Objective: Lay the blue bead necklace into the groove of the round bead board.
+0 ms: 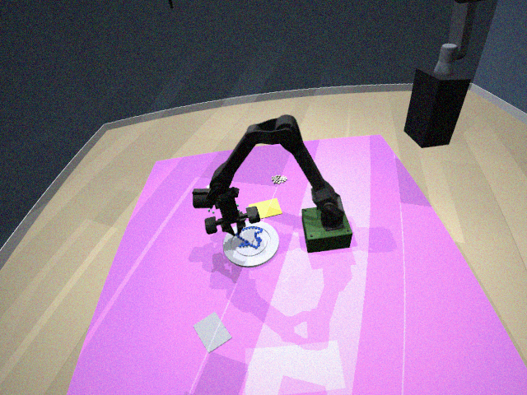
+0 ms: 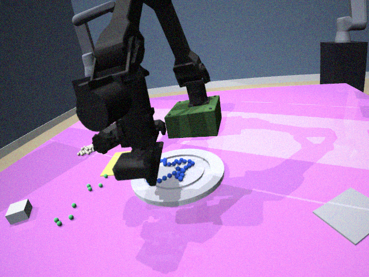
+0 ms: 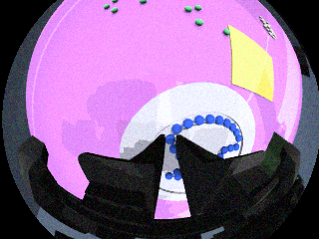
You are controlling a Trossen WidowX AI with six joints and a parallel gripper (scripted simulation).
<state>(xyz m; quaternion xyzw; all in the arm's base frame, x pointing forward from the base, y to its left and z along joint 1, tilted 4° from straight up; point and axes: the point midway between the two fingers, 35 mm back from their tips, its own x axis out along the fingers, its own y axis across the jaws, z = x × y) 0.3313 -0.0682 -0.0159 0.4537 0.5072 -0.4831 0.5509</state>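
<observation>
The round white bead board is 5 cm behind my gripper tip, 4 cm to the left of it and 1 cm below it. Also, from my gripper tip: yellow sheet 12 cm to the right, 12 cm behind, 1 cm below; grey tile 34 cm to the left, 9 cm ahead, 1 cm below; cube 29 cm to the right, 10 cm ahead.
</observation>
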